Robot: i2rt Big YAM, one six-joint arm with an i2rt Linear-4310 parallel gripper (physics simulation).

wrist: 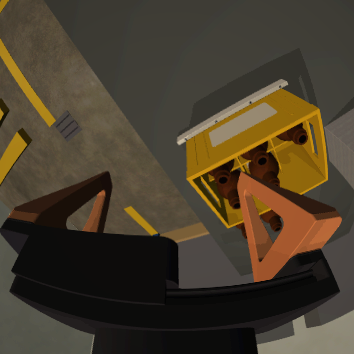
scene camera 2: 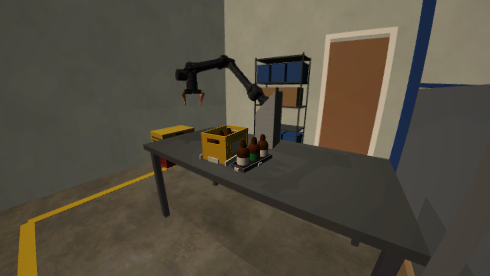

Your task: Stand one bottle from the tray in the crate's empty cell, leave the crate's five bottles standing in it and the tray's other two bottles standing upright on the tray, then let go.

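Frame: origin at the arm's base, x ahead, y left, z up, level; centimetres.
Where they show: gripper, between the fingertips: [wrist: 174, 178] [scene camera 2: 193, 105]; arm's base, origin of its link: [scene camera 2: 267, 104].
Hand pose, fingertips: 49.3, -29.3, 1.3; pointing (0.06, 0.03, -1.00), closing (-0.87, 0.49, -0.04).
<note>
Each offset is from my fingertips to the centre of the thing, as dx, dy, dz. "*": to the spot under its first point. Level surfaces: height alone.
The yellow crate {-9.7, +19.8, -24.7} [scene camera 2: 212, 151] [wrist: 199, 150] stands on the table. In the wrist view brown bottles {-0.8, +16.5, -24.9} [wrist: 223, 179] {-9.2, +15.7, -24.9} [wrist: 262, 161] {-18.4, +14.6, -24.9} [wrist: 300, 137] stand along its labelled side, with two more in the other row; that row's right-hand cell looks empty. In the scene view three brown bottles {-0.9, +40.0, -25.2} [scene camera 2: 243, 159] {-9.6, +41.7, -25.2} [scene camera 2: 254, 156] {-18.2, +42.8, -25.2} [scene camera 2: 263, 151] stand upright on the dark tray {* -0.4, +45.3, -31.4} [scene camera 2: 250, 166] beside the crate; the middle one has a green label, the others white. In the wrist view the tray's bottles are partly hidden by the crate and a finger. My gripper [scene camera 2: 193, 103] [wrist: 174, 178] is open and empty, high above the crate's left side in the scene view.
A pale bracket strip {* -9.2, +10.2, -30.4} [wrist: 235, 111] runs along the crate's labelled side on the table {dz -33.5} [scene camera 2: 350, 185]. A grey upright block [scene camera 2: 266, 122] stands by the arm's base, behind the tray. A shelf rack [scene camera 2: 280, 58] and yellow box [scene camera 2: 172, 131] are beyond the table.
</note>
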